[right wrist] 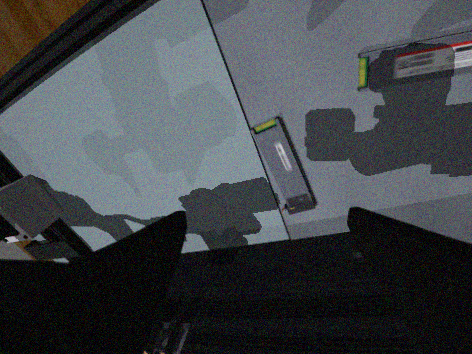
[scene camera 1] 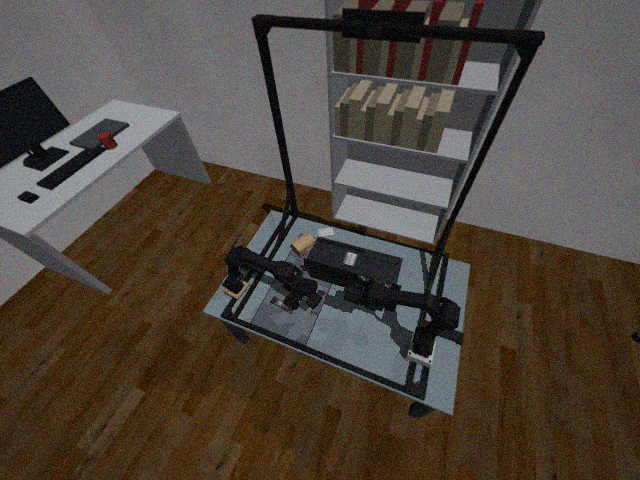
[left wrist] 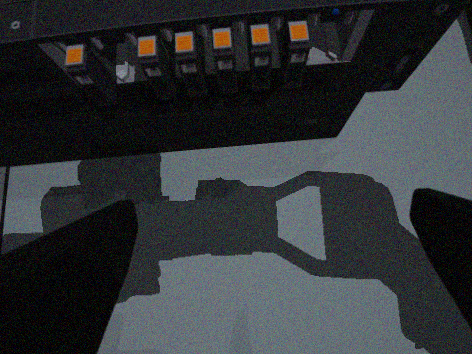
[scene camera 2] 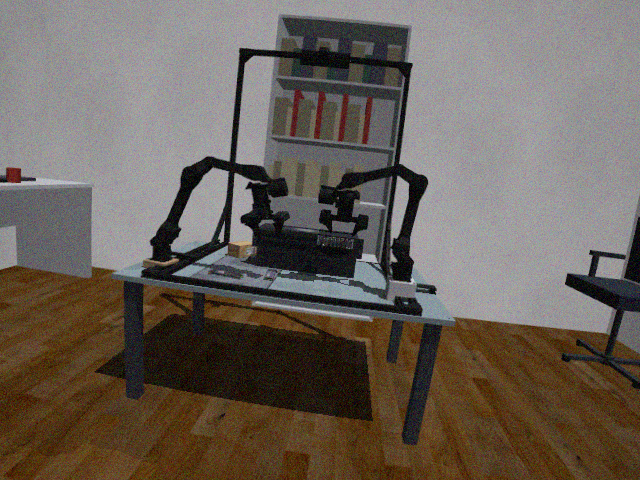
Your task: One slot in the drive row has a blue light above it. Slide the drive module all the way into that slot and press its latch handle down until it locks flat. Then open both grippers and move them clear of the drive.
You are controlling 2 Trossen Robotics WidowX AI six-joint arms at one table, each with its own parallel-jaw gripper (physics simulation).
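Frame: origin at the left arm's base, x right, y ahead, z up, level; metres.
Seen in the pictures: left gripper, between the fingertips: (left wrist: 273, 208) (scene camera 2: 341, 234); right gripper, between the fingertips: (right wrist: 266, 217) (scene camera 1: 309, 299) (scene camera 2: 268, 239); left arm's base, origin of its link: (scene camera 1: 421, 348) (scene camera 2: 401, 279); right arm's base, origin of its link: (scene camera 1: 236, 287) (scene camera 2: 161, 259).
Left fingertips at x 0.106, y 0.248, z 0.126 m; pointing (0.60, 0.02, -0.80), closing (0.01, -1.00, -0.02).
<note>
Offsets run from my left fingertips to a thing's top centre. "spot": to the spot under its first point. Level surfaces: height alone.
The black drive chassis @(dx +0.156, dy +0.148, dz -0.023 m) (scene camera 1: 379, 263) (scene camera 2: 305, 258) (left wrist: 175, 120) stands at the table's back. In the left wrist view its row holds several modules with orange latch tabs; a blue light @(spot: dx +0.091, dy -0.034, dz -0.026 m) (left wrist: 336, 11) sits above the open slot at the row's right end. In the right wrist view a module with a red-striped label @(dx -0.139, dy +0.426, dz -0.188 m) (right wrist: 425, 65) lies flat, partly out of frame; a smaller grey module @(dx -0.052, dy +0.260, dz -0.188 m) (right wrist: 285, 165) lies apart from it near the mat's edge. My left gripper (scene camera 2: 343, 229) (left wrist: 273, 208) is open and empty before the row. My right gripper (scene camera 2: 267, 227) (right wrist: 266, 217) is open and empty near the chassis's left part.
A grey mat @(dz -0.197 m) (scene camera 1: 279, 328) lies on the table's left part, under the loose modules. A tan box @(dx +0.234, dy +0.479, dz -0.137 m) (scene camera 1: 303, 244) (scene camera 2: 239, 249) stands left of the chassis, with a white card @(dx +0.386, dy +0.414, dz -0.198 m) (scene camera 1: 325, 231) behind. A black frame @(spot: dx +0.422, dy +0.626, dz +0.498 m) (scene camera 1: 276, 113) (scene camera 2: 236, 113) rises over the table.
</note>
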